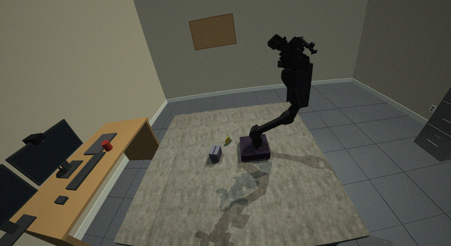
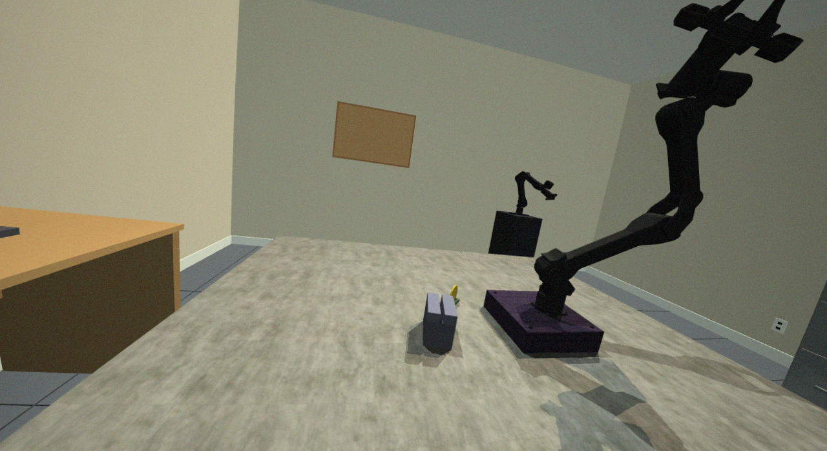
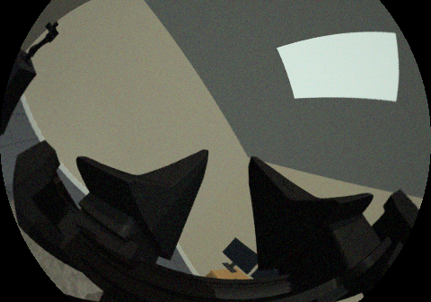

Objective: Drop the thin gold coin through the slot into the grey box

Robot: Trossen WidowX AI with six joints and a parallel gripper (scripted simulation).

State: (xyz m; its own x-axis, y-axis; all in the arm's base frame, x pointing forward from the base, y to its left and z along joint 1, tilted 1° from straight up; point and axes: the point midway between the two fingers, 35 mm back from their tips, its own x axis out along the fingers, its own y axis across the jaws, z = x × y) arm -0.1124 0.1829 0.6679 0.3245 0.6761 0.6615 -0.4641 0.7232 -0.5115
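The gold coin lies 29 cm ahead of my gripper tip, 34 cm to the right of it and 72 cm below it.
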